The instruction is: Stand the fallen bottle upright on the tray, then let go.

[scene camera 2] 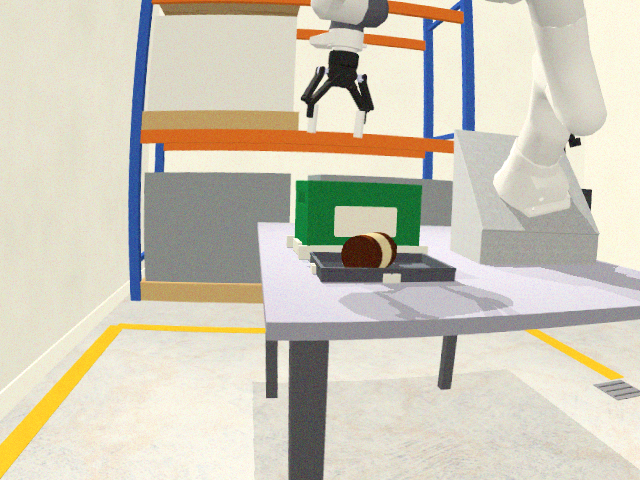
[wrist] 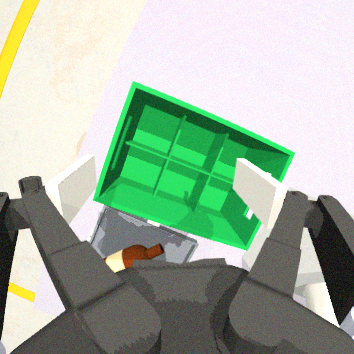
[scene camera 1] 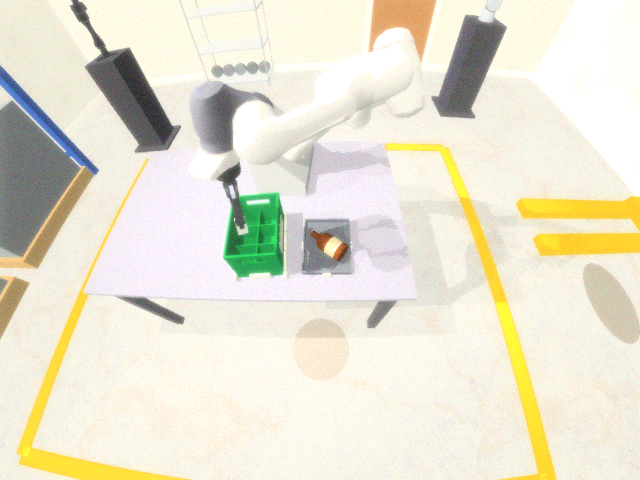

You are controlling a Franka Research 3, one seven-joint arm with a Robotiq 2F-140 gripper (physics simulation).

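A brown bottle point(scene camera 1: 329, 245) point(scene camera 2: 368, 251) point(wrist: 134, 255) with a cream label lies on its side in the shallow grey tray point(scene camera 1: 326, 272) point(scene camera 2: 341, 274) point(wrist: 192, 245). In the scene camera 2 view its base faces the camera; in the wrist view the gripper body hides part of it. My gripper point(scene camera 1: 241, 228) point(scene camera 2: 335, 126) point(wrist: 166, 171) is open and empty, pointing down. It hangs high above the green crate, off to one side of the tray and the bottle.
The green crate point(scene camera 1: 281, 258) point(scene camera 2: 320, 211) point(wrist: 117, 142) with several compartments stands right beside the tray and is much taller than the tray. The arm's grey sloped base point(scene camera 2: 537, 245) stands at the table's back edge. The table point(scene camera 1: 170, 227) bears them all.
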